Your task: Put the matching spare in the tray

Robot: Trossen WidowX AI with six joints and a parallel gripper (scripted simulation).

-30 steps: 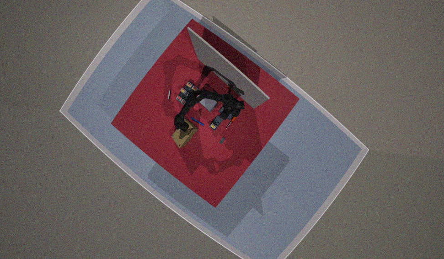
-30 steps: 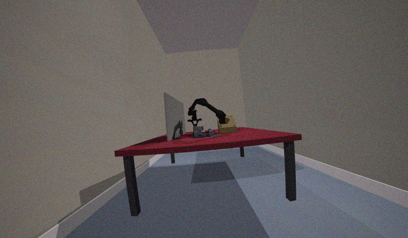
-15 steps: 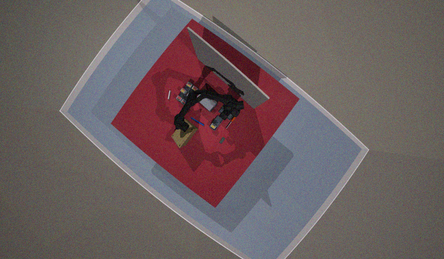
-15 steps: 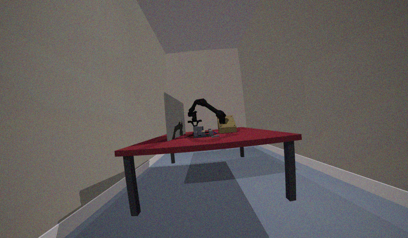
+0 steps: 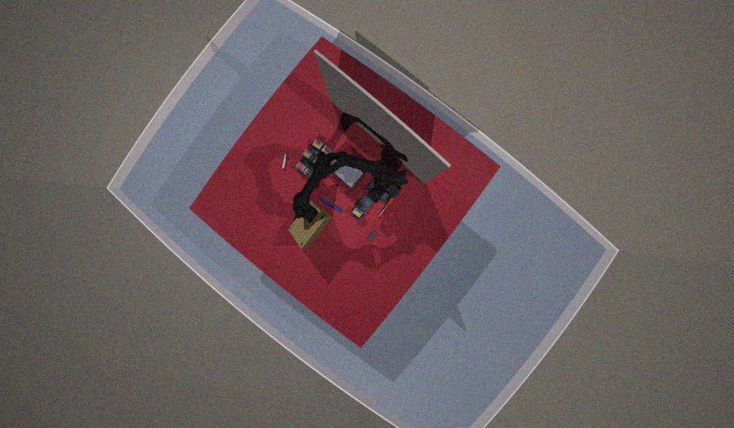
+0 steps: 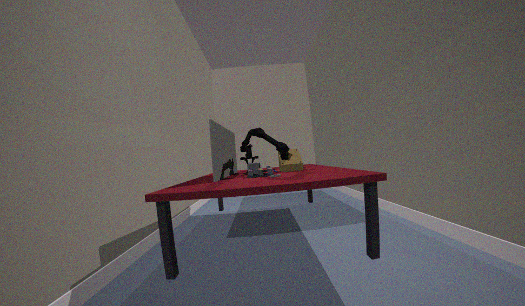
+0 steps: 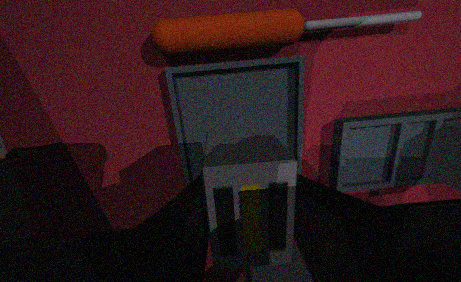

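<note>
Right now my gripper tip is 10 mm past the flat grey tray and 60 mm above it. Round my gripper tip: blue pen 240 mm behind, 160 mm to the left, 60 mm below; then small dark piece 240 mm behind, 120 mm to the right, 60 mm below; then grey spare block 20 mm above.
</note>
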